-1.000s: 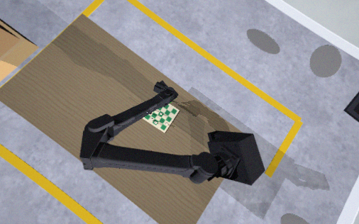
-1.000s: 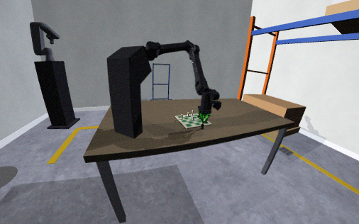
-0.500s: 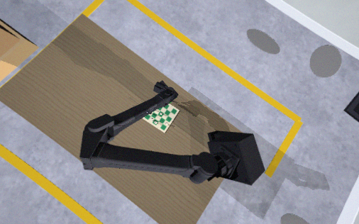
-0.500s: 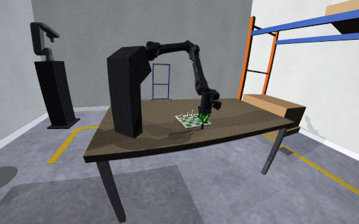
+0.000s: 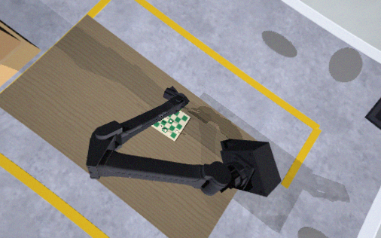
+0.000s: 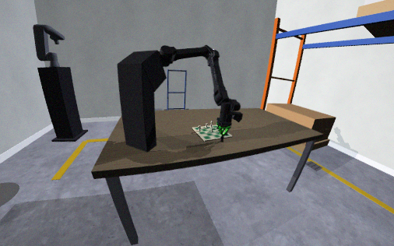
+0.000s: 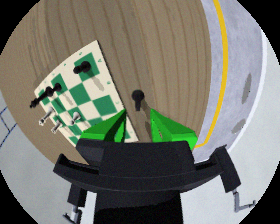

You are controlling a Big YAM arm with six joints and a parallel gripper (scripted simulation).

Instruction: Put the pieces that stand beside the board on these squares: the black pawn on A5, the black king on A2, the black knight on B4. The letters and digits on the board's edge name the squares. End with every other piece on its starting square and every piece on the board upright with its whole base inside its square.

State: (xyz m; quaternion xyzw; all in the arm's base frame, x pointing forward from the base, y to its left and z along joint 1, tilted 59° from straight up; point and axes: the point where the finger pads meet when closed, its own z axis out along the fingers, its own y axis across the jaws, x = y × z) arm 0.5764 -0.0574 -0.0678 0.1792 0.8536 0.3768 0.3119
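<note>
The chessboard is 140 mm to the left of my hand, 50 mm below it and 20 mm behind it.
</note>
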